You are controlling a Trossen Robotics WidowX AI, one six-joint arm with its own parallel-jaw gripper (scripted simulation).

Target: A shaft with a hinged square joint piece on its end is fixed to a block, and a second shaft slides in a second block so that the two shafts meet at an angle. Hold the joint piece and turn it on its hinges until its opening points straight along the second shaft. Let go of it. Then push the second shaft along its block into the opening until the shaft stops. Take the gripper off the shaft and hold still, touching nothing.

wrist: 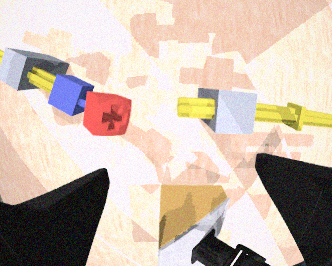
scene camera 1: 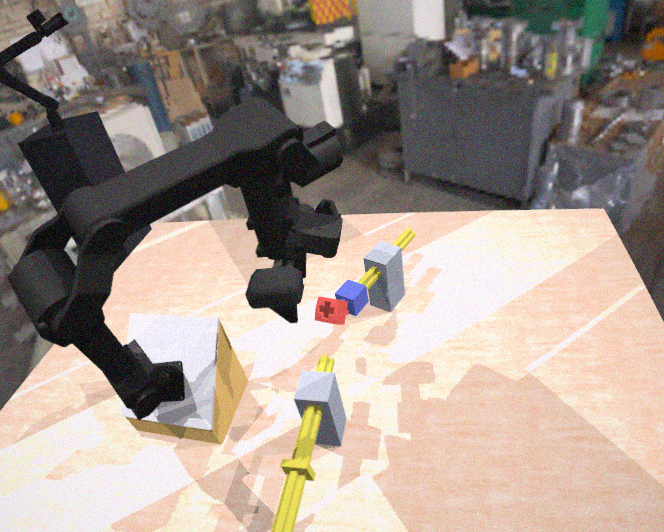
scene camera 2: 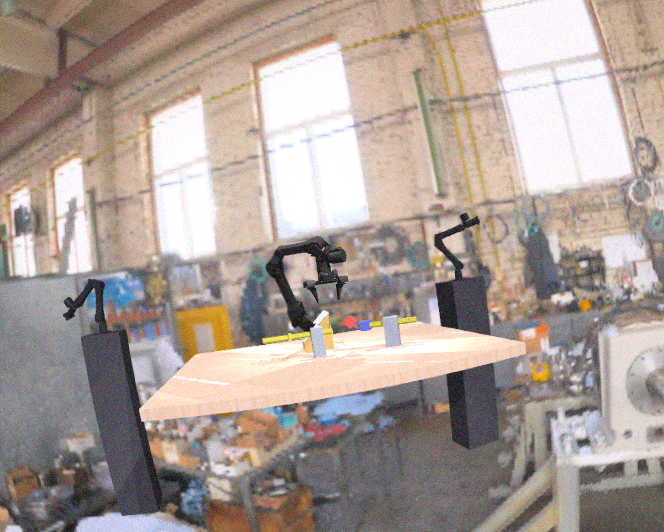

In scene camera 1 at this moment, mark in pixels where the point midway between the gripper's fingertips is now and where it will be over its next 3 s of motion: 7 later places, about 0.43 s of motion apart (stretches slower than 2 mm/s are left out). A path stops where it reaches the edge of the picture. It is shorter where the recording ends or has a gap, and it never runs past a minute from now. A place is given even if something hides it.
My gripper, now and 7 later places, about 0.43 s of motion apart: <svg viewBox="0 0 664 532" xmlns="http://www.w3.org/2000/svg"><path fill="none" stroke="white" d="M298 298L300 305L301 312L302 318L308 334L316 337L329 317L329 321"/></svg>
